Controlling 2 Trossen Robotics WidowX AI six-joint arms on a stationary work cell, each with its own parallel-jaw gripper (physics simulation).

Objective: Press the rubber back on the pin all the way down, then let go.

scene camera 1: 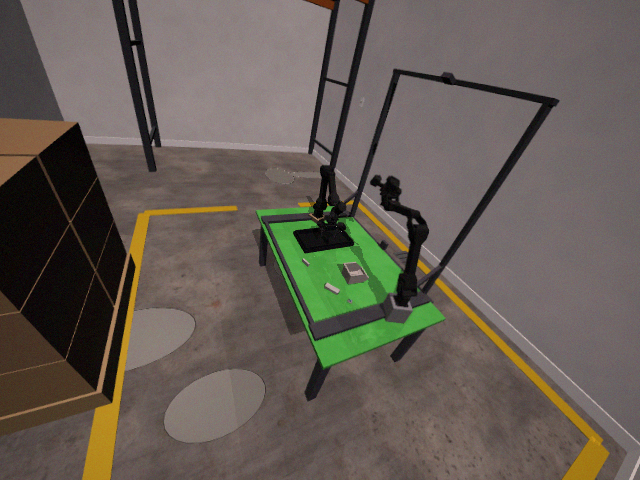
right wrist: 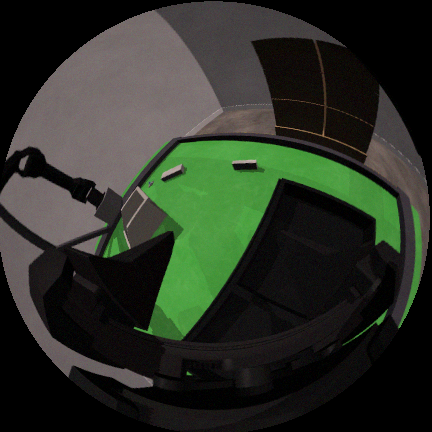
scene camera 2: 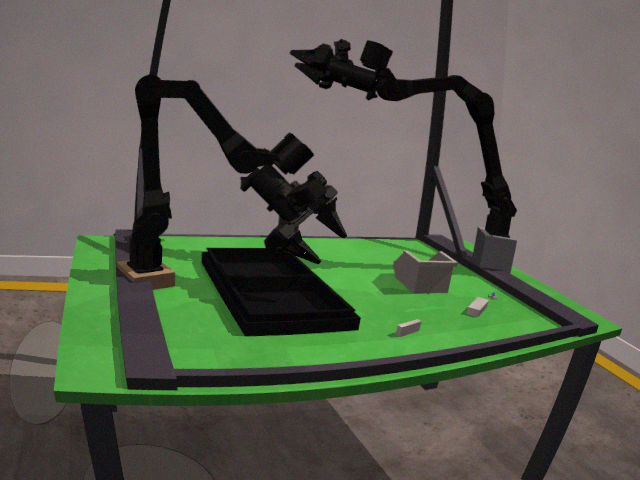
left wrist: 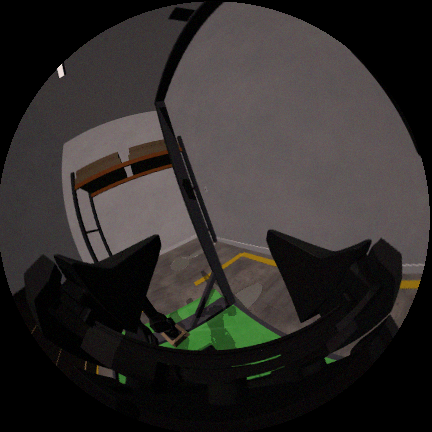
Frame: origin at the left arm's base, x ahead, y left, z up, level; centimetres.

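Seen in the pictures: left gripper, fingertip midpoint: (scene camera 1: 385, 179) (scene camera 2: 292, 58) (left wrist: 213, 237); right gripper, fingertip midpoint: (scene camera 1: 327, 237) (right wrist: 227, 236) (scene camera 2: 333, 249); left arm's base, origin of the base link: (scene camera 1: 400, 301) (right wrist: 100, 200) (scene camera 2: 497, 233); right arm's base, origin of the base link: (scene camera 1: 317, 215) (scene camera 2: 144, 266) (left wrist: 172, 332).
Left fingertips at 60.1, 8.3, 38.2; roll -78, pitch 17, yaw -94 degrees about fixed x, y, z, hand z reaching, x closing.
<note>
Pixels of each thing's top centre, then the offset from my left fingertips to it, as dx, dy, dz. "*": a spot on its surface instead. Level surfaces: height alone.
- pin, middle of its top: (scene camera 2: 493, 292) (scene camera 1: 350, 299) -55.1, +14.3, -47.7
- green table, its level: dz -49.0
- black divided tray, middle of its top: (right wrist: 293, 318) (scene camera 2: 271, 275) (left wrist: 179, 382) (scene camera 1: 324, 235) -4.2, +28.2, -45.2
- grey open box, surface spot: (scene camera 2: 423, 279) * -36.1, +17.0, -45.6
The pin (scene camera 1: 349, 300) (scene camera 2: 492, 295) (right wrist: 150, 184) is a tiny grey thing with a blue spot on the green table (scene camera 1: 341, 351) (scene camera 2: 289, 351), near the dark rail at the right in scene camera 2. It is too small to tell how its rubber back sits. My left gripper (scene camera 1: 375, 180) (scene camera 2: 293, 58) (left wrist: 213, 237) is open and empty, high above the table and far from the pin. My right gripper (scene camera 1: 332, 231) (scene camera 2: 332, 249) (right wrist: 227, 236) is open and empty, low over the tray's far side in scene camera 2, well away from the pin.
A black divided tray (scene camera 1: 324, 249) (scene camera 2: 299, 328) lies below my right gripper. A grey open box (scene camera 1: 356, 276) (scene camera 2: 423, 279) (right wrist: 150, 222) stands between tray and pin. Two pale blocks, one (scene camera 2: 477, 306) near the pin and one (scene camera 2: 408, 327) nearer the front rail (scene camera 2: 310, 373), lie on the table.
</note>
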